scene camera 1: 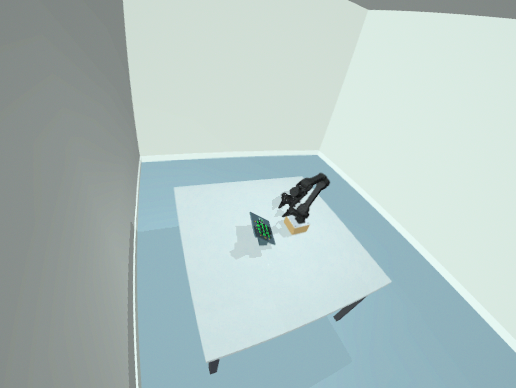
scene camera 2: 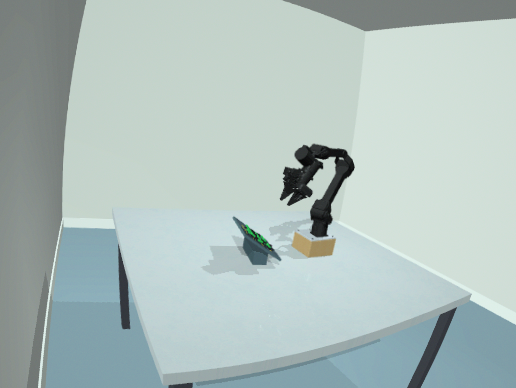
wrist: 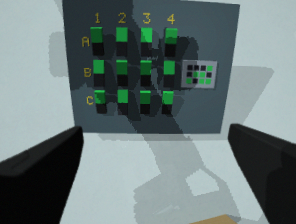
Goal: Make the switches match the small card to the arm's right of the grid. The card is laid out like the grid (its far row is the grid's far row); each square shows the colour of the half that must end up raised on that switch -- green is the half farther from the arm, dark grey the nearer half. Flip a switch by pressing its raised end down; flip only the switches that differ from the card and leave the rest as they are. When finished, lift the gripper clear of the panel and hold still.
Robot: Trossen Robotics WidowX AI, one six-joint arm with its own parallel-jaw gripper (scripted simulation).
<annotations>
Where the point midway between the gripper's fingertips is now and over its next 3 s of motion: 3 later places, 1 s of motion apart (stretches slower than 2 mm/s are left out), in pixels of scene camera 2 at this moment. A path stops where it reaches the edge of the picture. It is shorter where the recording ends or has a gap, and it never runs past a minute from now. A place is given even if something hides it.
The gripper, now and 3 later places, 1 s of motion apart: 284, 202; 257, 228; 253, 233; 253, 233
</annotations>
